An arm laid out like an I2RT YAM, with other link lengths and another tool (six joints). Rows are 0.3 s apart.
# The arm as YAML. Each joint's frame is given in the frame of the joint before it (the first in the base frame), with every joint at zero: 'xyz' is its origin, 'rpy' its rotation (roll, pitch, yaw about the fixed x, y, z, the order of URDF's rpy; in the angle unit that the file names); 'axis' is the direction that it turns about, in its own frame. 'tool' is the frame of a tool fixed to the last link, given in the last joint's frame.
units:
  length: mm
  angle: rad
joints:
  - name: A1
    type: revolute
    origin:
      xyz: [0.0, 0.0, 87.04]
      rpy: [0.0, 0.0, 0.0]
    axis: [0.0, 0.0, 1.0]
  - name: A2
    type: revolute
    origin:
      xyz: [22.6, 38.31, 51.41]
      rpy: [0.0, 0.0, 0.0]
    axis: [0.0, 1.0, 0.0]
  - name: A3
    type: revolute
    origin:
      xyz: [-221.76, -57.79, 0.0]
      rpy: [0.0, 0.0, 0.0]
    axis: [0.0, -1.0, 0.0]
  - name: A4
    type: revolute
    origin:
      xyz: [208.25, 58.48, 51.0]
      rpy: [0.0, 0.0, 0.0]
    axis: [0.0, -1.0, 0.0]
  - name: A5
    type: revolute
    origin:
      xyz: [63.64, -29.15, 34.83]
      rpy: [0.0, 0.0, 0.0]
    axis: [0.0, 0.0, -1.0]
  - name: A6
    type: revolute
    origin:
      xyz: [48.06, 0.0, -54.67]
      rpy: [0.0, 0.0, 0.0]
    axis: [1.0, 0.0, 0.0]
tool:
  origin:
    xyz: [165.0, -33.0, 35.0]
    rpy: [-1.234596, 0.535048, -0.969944]
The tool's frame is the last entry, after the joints.
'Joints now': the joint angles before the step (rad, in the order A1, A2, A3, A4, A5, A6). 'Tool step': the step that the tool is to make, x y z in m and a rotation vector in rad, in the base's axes. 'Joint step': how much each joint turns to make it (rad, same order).
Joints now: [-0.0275, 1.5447, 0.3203, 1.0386, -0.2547, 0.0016]
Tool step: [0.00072, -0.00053, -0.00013, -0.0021, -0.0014, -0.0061]
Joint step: [0.0042, 0.0062, 0.0018, 0.0058, 0.0105, -0.0001]
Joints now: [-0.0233, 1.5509, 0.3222, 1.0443, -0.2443, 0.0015]
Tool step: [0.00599, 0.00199, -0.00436, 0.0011, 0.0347, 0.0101]
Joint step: [-0.0003, 0.0000, 0.0430, -0.0781, -0.0103, -0.0019]
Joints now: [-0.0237, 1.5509, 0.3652, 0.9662, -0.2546, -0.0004]
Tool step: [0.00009, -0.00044, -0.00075, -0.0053, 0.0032, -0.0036]
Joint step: [0.0020, -0.0007, 0.0015, -0.0063, 0.0067, -0.0041]
